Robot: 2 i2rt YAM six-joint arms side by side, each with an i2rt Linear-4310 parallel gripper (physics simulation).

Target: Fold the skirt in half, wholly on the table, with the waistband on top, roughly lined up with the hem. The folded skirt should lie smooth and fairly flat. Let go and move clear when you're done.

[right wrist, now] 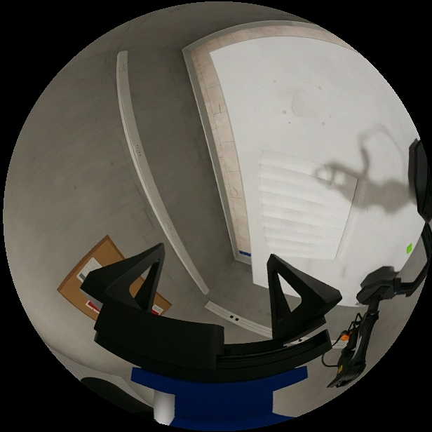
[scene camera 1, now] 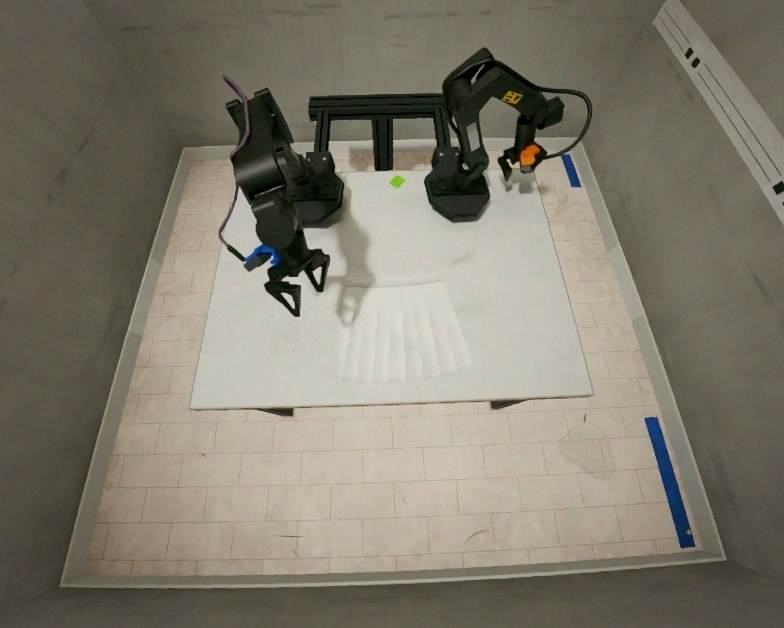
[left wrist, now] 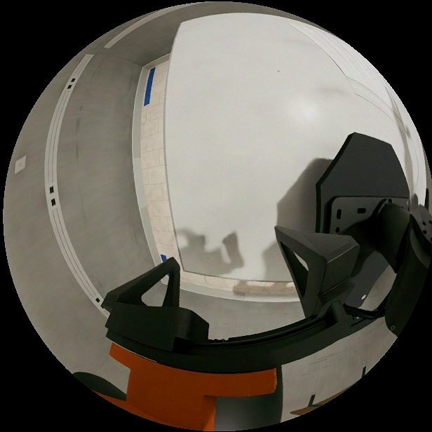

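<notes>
A white pleated skirt (scene camera 1: 405, 333) (left wrist: 362, 62) (right wrist: 300, 210) lies flat and unfolded on the white table (scene camera 1: 248, 372) (left wrist: 225, 125) (right wrist: 250, 90). In scene camera 1 its waistband (scene camera 1: 399, 281) is toward the arm bases and its wider hem toward the table's front edge. A shadow falls across its upper left part. My right gripper (scene camera 1: 310, 302) (right wrist: 217, 255) is open and empty, raised above the table to the left of the skirt. My left gripper (scene camera 1: 516, 172) (left wrist: 222, 249) is open and empty, far from the skirt, near the table's back right corner.
The right arm's base (scene camera 1: 317, 199) and the left arm's base (scene camera 1: 456, 199) (left wrist: 362, 167) stand at the table's back edge. A small green square (scene camera 1: 397, 181) (right wrist: 409, 248) lies between them. A black frame (scene camera 1: 379, 105) stands behind. Tiled floor and grey walls surround the table.
</notes>
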